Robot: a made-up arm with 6 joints.
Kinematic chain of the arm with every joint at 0, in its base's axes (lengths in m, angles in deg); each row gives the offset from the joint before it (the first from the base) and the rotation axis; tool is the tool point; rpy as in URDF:
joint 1: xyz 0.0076 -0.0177 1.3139 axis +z
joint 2: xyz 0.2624 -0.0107 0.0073 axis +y
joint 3: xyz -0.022 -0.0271 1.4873 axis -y
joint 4: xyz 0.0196 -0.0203 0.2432 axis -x
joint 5: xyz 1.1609 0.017 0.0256 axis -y
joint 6: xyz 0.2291 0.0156 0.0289 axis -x
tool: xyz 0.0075 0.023 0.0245 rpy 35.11 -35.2 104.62
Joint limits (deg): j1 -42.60..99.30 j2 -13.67..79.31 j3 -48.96..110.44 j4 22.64..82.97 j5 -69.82..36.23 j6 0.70..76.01
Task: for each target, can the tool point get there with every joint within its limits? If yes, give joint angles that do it. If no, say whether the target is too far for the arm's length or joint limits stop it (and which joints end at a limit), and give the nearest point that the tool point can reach.
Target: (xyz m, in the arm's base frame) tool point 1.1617 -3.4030 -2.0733
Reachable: no: too far | nearest point 1.5428 -1.6319 0.3123 | short by 2.996 m
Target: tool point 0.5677 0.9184 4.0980
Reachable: yes | joints 58.32 10.02 67.17 59.09 -4.97 23.43
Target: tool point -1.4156 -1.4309 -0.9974
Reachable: no: joint limits stop it (at a limit: joint 1, joint 2, joint 3, joint 4, joint 6) | nearest point 0.6231 -0.8480 0.4508 | short by 2.568 m
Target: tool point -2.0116 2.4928 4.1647
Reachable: no: too far | nearest point -0.4959 2.0934 3.4497 | short by 1.723 m
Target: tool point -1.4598 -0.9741 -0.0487
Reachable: no: joint limits stop it (at a limit: joint 1, joint 2, joint 3) | nearest point 0.6169 -0.8615 0.4721 | short by 2.144 m
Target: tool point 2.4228 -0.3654 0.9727
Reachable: yes | joints -10.15 60.30 -1.89 49.70 19.67 52.23
